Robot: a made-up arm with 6 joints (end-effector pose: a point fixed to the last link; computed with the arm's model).
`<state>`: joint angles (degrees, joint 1 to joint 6).
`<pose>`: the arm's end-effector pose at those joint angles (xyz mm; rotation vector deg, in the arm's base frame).
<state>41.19 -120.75 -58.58 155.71 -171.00 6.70</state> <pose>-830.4 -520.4 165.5 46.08 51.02 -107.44</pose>
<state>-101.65 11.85 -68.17 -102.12 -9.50 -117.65</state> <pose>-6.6 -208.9 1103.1 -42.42 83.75 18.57</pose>
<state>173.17 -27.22 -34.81 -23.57 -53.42 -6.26</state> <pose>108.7 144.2 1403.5 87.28 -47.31 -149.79</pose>
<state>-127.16 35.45 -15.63 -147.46 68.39 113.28</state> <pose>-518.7 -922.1 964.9 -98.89 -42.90 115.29</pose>
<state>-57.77 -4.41 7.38 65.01 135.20 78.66</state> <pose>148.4 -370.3 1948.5 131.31 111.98 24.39</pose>
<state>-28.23 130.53 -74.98 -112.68 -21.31 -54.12</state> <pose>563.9 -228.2 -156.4 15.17 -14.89 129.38</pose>
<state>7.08 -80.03 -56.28 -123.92 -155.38 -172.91</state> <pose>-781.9 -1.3 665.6 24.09 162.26 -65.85</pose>
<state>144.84 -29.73 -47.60 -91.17 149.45 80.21</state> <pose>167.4 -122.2 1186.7 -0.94 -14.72 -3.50</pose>
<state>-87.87 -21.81 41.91 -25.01 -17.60 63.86</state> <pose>-161.6 191.3 2046.2 -70.22 -7.38 -87.81</pose>
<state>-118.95 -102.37 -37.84 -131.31 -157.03 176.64</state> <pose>567.0 792.7 487.8 -146.74 -29.23 72.91</pose>
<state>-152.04 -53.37 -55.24 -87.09 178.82 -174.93</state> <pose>479.6 264.4 960.6 -89.52 -24.82 20.97</pose>
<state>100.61 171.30 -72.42 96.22 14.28 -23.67</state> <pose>16.2 -186.9 -578.1 39.14 -102.45 0.27</pose>
